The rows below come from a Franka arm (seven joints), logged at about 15 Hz.
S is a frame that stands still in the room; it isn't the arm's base.
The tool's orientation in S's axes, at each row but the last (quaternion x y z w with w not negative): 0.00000, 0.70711, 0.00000, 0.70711; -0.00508, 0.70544, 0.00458, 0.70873; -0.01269, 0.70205, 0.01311, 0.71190; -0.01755, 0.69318, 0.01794, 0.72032; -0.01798, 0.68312, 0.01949, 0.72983; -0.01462, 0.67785, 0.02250, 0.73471; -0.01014, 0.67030, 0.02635, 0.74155
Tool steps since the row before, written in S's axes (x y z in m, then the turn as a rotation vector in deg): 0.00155, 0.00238, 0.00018, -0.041, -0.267, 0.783; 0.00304, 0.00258, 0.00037, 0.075, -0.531, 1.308; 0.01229, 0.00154, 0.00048, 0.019, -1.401, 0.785; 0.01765, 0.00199, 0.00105, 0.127, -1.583, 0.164; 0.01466, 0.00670, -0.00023, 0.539, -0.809, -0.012; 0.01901, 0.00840, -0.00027, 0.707, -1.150, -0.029; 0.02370, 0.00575, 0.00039, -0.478, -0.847, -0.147
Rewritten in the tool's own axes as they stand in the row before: -0.00018, 0.00238, 0.00155, -0.783, -0.267, -0.041; -0.00036, 0.00254, 0.00308, -1.307, -0.533, 0.074; -0.00031, 0.00109, 0.01234, -0.786, -1.400, -0.021; -0.00037, 0.00110, 0.01775, -0.161, -1.587, 0.054; 0.00122, 0.00591, 0.01495, 0.044, -0.836, 0.494; 0.00190, 0.00738, 0.01934, 0.070, -1.186, 0.642; 0.00213, 0.00450, 0.02388, 0.077, -0.823, -0.532
